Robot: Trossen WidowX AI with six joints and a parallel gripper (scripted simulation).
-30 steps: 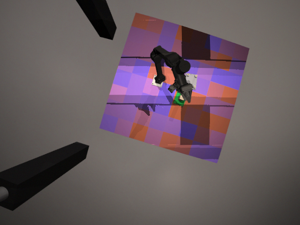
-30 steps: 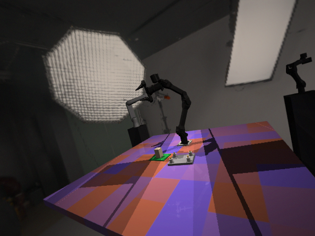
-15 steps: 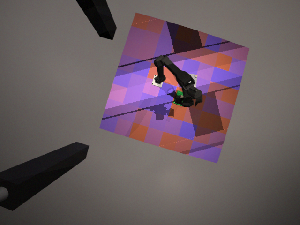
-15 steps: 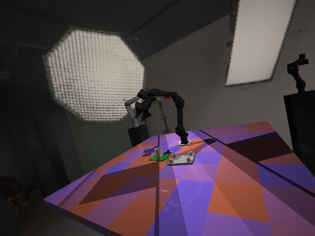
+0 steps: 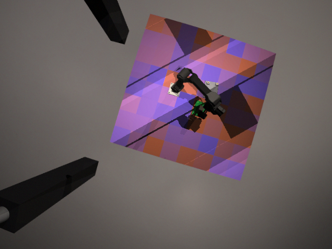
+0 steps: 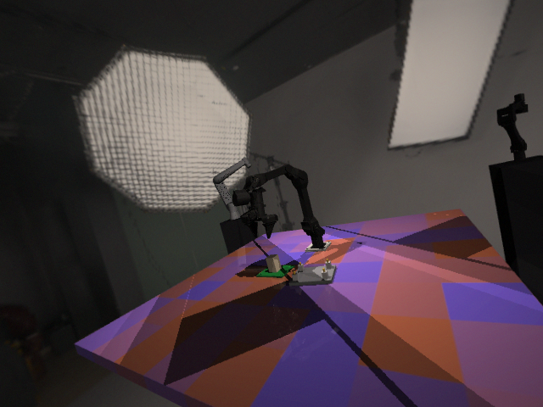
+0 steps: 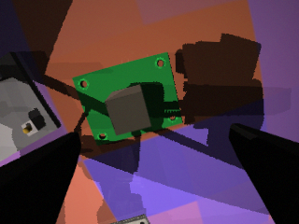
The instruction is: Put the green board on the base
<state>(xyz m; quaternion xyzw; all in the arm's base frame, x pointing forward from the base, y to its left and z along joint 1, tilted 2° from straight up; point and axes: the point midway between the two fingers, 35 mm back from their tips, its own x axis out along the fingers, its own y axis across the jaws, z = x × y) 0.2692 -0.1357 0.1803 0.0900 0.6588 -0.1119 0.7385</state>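
Right now the green board is 1 cm behind my gripper tip, 2 cm to the left of it and 14 cm below it. Round my gripper tip: grey base: 5 cm ahead, 22 cm to the left, 15 cm below.
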